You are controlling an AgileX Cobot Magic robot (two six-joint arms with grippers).
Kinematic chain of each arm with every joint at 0, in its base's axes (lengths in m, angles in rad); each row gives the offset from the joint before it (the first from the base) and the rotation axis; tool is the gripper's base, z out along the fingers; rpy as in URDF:
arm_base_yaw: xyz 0 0 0.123 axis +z
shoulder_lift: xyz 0 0 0 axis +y
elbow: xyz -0.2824 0 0.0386 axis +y
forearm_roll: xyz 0.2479 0 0.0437 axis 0.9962 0 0.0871
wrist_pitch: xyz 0 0 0 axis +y
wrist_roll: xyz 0.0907 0 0.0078 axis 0.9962 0 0.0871
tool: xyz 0 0 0 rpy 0 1.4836 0
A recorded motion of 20 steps. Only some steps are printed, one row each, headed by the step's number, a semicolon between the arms.
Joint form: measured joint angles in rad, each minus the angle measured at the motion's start. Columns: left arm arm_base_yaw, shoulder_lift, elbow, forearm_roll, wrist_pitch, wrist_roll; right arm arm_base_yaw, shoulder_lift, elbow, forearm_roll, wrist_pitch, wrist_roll.
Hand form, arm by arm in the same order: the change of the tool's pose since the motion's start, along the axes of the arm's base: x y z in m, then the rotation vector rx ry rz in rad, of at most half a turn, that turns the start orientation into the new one. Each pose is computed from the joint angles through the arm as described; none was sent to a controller.
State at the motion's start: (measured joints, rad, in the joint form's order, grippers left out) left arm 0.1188 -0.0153 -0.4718 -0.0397 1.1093 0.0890; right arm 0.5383 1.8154 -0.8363 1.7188 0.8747 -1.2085
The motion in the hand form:
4: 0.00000 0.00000 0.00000 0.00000 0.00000 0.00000; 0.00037 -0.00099 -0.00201 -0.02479 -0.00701 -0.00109
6: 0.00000 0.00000 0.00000 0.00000 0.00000 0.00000; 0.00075 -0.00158 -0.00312 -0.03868 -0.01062 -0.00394
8: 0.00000 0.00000 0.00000 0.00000 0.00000 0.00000; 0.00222 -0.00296 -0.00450 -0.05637 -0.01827 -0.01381
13: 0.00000 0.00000 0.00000 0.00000 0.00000 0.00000; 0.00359 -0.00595 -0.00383 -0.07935 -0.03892 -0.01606
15: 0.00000 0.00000 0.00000 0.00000 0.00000 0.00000; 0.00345 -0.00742 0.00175 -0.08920 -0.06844 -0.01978
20: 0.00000 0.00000 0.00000 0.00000 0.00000 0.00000; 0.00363 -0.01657 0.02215 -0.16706 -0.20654 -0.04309
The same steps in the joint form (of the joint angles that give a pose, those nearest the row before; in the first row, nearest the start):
4: 0.0000 0.0000 0.0000 0.0000 0.0000 0.0000; 0.0000 0.0000 0.0000 -0.0180 -0.0208 0.0050
6: 0.0000 0.0000 0.0000 0.0000 0.0000 0.0000; 0.0000 0.0000 0.0000 -0.0266 -0.0337 0.0082
8: 0.0000 0.0000 0.0000 0.0000 0.0000 0.0000; -0.0024 0.0000 0.0000 -0.0329 -0.0534 0.0083
13: 0.0000 0.0000 0.0000 0.0000 0.0000 0.0000; -0.0090 -0.0086 0.0000 -0.0561 -0.0741 0.0089
15: 0.0000 0.0000 0.0000 0.0000 0.0000 0.0000; -0.0090 -0.0307 0.0000 -0.0692 -0.0940 0.0089
20: 0.0000 0.0000 0.0000 0.0000 0.0000 0.0000; -0.0106 -0.1217 0.0000 -0.1584 -0.2069 0.0198

